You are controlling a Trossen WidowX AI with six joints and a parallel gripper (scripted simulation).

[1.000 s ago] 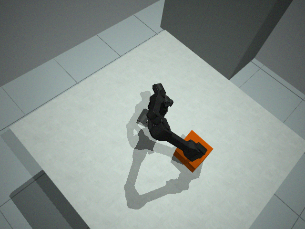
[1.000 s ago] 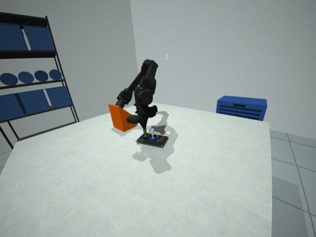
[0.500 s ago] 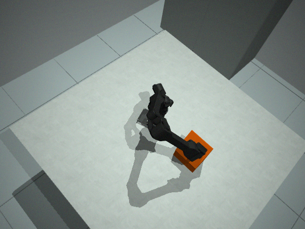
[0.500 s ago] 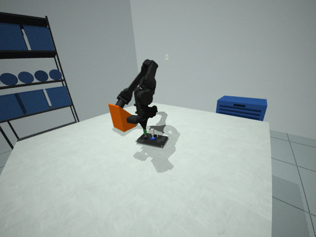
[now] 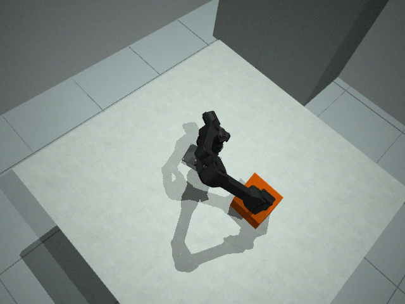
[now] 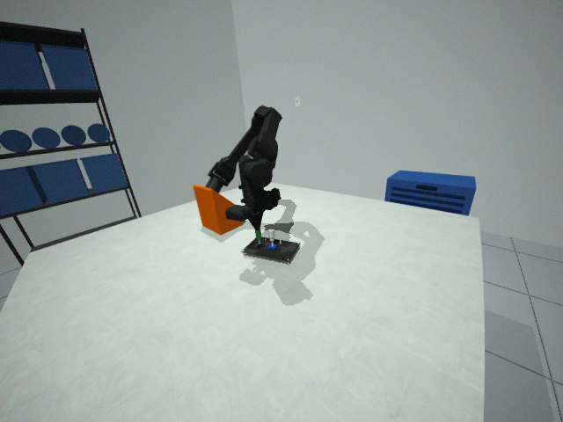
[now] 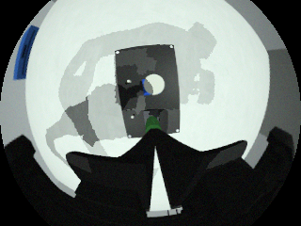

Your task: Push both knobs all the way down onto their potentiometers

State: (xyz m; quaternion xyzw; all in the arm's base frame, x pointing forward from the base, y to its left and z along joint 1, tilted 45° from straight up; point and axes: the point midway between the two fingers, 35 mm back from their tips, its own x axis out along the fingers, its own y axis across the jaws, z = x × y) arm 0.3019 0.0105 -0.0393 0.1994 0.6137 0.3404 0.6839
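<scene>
Now: the green knob 2 cm below my gripper tip. The rest, counted from my gripper tip: white knob: 5 cm ahead, 1 cm to the left, 1 cm below.
</scene>
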